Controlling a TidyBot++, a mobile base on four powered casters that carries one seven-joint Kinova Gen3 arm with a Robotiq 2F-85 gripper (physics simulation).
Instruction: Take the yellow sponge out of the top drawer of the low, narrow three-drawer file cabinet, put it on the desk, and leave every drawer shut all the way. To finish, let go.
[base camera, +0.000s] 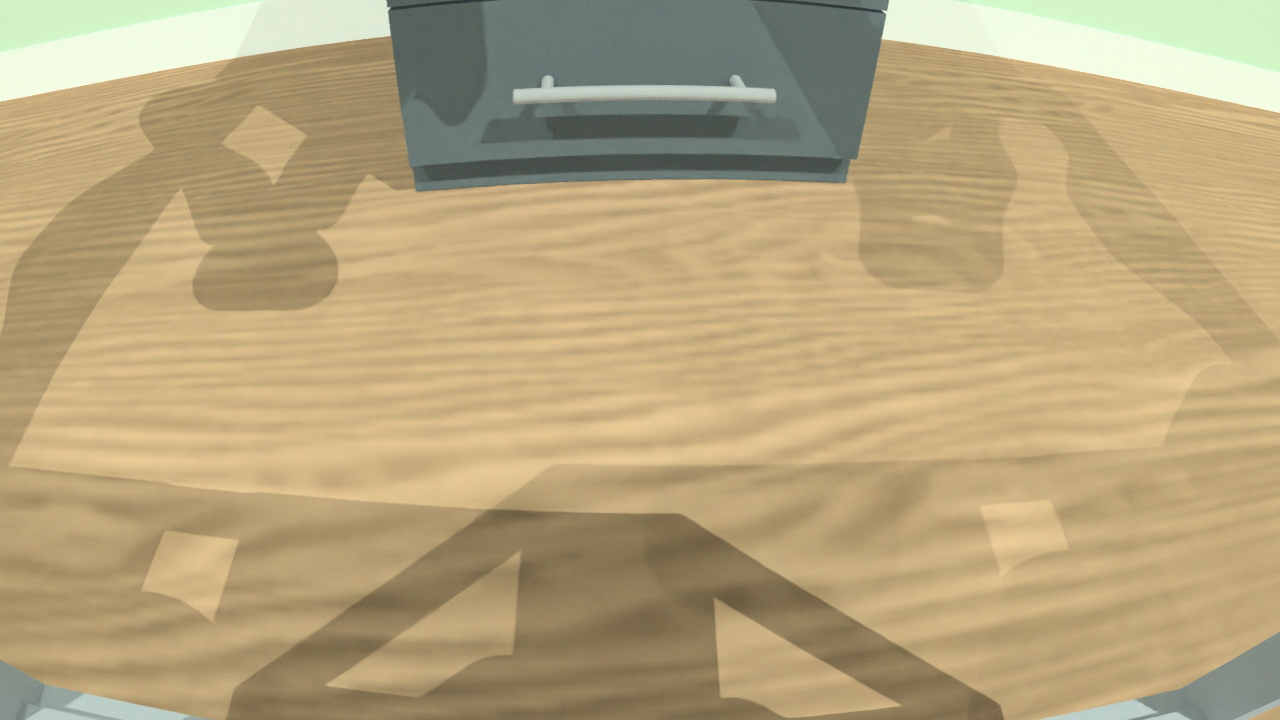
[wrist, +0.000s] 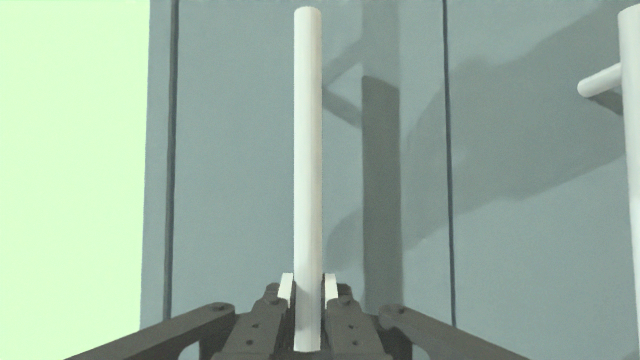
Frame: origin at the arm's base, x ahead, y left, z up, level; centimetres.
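Seen in the pictures: gripper, fingertip midpoint: (wrist: 308, 292).
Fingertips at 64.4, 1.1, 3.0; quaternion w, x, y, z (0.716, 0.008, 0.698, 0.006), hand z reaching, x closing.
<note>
Pixels of each thing's top centre, then the offset from my fingertips to it, as dx, dy, dz. "pt": a spot on its surface instead. Level surfaces: height alone.
- long white bar handle, surface spot: (wrist: 307, 150) pt -1.6, -6.9, +0.0
- second drawer handle, surface spot: (wrist: 630, 150) pt -1.0, -6.9, -14.9
- lowest drawer's handle, surface spot: (base camera: 644, 94) pt -1.9, -2.8, -30.9
- Wooden floor, surface height: dz -42.6
The grey file cabinet (base camera: 626, 53) (wrist: 525, 240) stands ahead. In the wrist view it is turned sideways, with its top edge towards the left. The top drawer's front (wrist: 230, 150) carries a long white bar handle (wrist: 307, 150), which runs up the middle of the view. My gripper (wrist: 308, 292) is shut on this handle, one finger on each side of the bar. The top drawer looks shut, with a thin dark seam along each side of its front. The yellow sponge and the desk do not show in either view.
A second drawer handle (wrist: 630, 150) is at the right edge of the wrist view. The lowest drawer's handle (base camera: 644, 94) shows in the base view. Wooden floor (base camera: 626, 358), with shadows on it, lies before the cabinet. A pale green wall (wrist: 70, 175) is behind it.
</note>
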